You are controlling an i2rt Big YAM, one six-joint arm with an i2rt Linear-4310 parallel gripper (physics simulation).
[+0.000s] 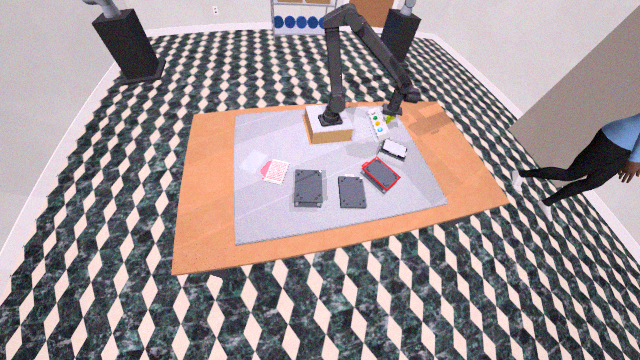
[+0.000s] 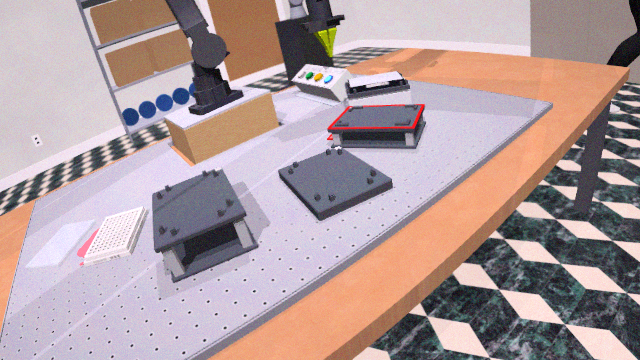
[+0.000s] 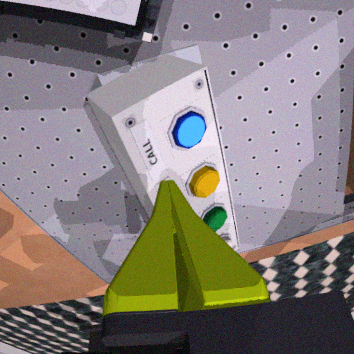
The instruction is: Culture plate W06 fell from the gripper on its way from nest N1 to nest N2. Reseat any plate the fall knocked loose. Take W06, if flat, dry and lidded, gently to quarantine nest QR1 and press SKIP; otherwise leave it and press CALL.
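Places are measured from the arm's base along level axes (x up, y back, z right), in centimetres.
Pixels of known places: gripper, fingertip midpoint: point(image 1: 386, 123) point(image 2: 330, 57) point(image 3: 166, 188); arm's base, link origin: point(image 1: 330, 120) point(image 2: 216, 104).
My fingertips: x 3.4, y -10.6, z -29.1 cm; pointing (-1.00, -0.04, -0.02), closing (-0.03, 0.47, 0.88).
Observation:
For each thing: its top centre in the pictures, then the offset to it from my fingertips. Level surfaces: height alone.
- white well plate, top centre: point(image 2: 114, 230) point(image 1: 277, 170) dx -10.6, dy -10.7, dz +62.5 cm
- grey board, surface height: dx -12.0 cm
- pink spill, top centre: point(image 2: 87, 248) point(image 1: 264, 171) dx -11.9, dy -8.7, dz +68.4 cm
- clear lid, top centre: point(image 2: 61, 242) point(image 1: 253, 161) dx -11.3, dy -2.0, dz +72.7 cm
- tall dark nest, top centre: point(image 2: 189, 195) point(image 1: 308, 183) dx -5.2, dy -24.4, dz +50.8 cm
- low dark nest, top centre: point(image 2: 328, 168) point(image 1: 352, 190) dx -9.5, dy -30.2, dz +30.7 cm
- red-rimmed nest, top centre: point(image 2: 377, 113) point(image 1: 382, 172) dx -7.5, dy -25.2, dz +13.0 cm
- button box, top centre: point(image 3: 184, 224) point(image 2: 319, 67) point(image 1: 380, 118) dx -3.7, dy +7.9, dz -2.0 cm
- black holder with a white plate, top centre: point(image 2: 374, 78) point(image 1: 395, 147) dx -5.1, dy -13.6, dz -0.3 cm
A white well plate point(image 1: 276, 171) point(image 2: 117, 235), apparently W06, lies unlidded on the grey board point(image 1: 260, 220) point(image 2: 280, 280). A pink spill point(image 1: 265, 169) point(image 2: 86, 246) shows beside it, and a clear lid point(image 1: 253, 161) point(image 2: 61, 243) lies apart. A tall dark nest point(image 1: 308, 186) point(image 2: 195, 202), a low dark nest point(image 1: 352, 191) point(image 2: 335, 182) and a red-rimmed nest point(image 1: 381, 173) point(image 2: 377, 118) bear no plate. My gripper point(image 1: 389, 120) point(image 2: 330, 55) point(image 3: 166, 188) is shut and empty above the button box point(image 1: 384, 135) point(image 2: 337, 88) point(image 3: 145, 95). Its blue button point(image 3: 189, 130) is beside CALL; the SKIP label is hidden.
A black holder with a white plate point(image 1: 394, 148) point(image 2: 375, 81) point(image 3: 75, 10) stands beside the button box. The arm's base sits on a wooden block point(image 1: 330, 135) point(image 2: 225, 130) at the back of the table. A person point(image 1: 595, 155) stands at the right.

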